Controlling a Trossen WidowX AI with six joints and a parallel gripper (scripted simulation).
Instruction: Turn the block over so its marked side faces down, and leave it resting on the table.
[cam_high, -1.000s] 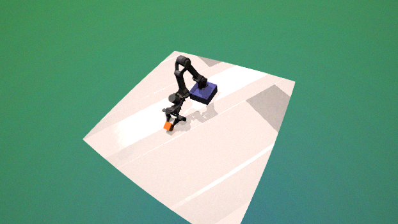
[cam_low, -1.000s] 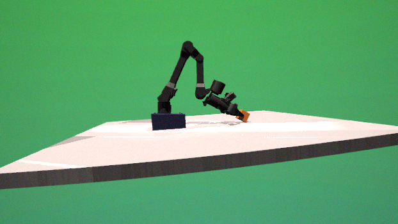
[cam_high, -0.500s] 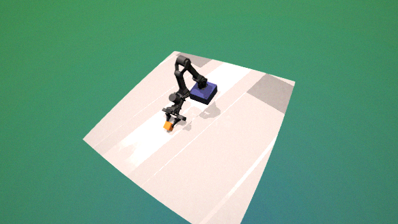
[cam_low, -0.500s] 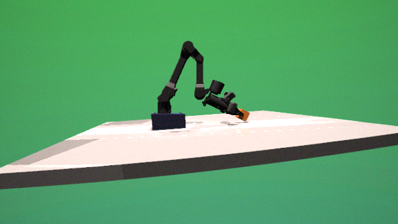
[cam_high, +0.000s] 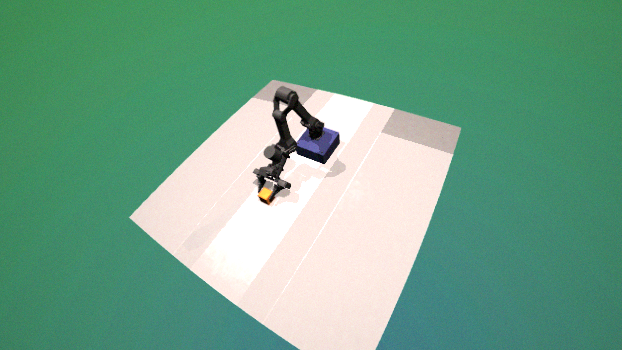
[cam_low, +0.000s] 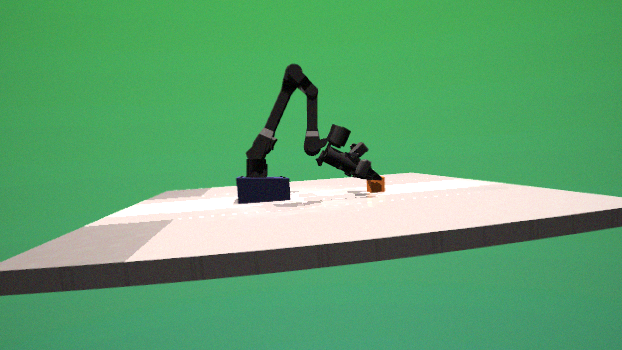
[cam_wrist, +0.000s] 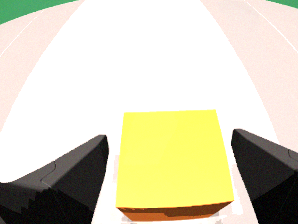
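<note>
The block lies 10 mm behind my gripper tip and 30 mm below it.
</note>
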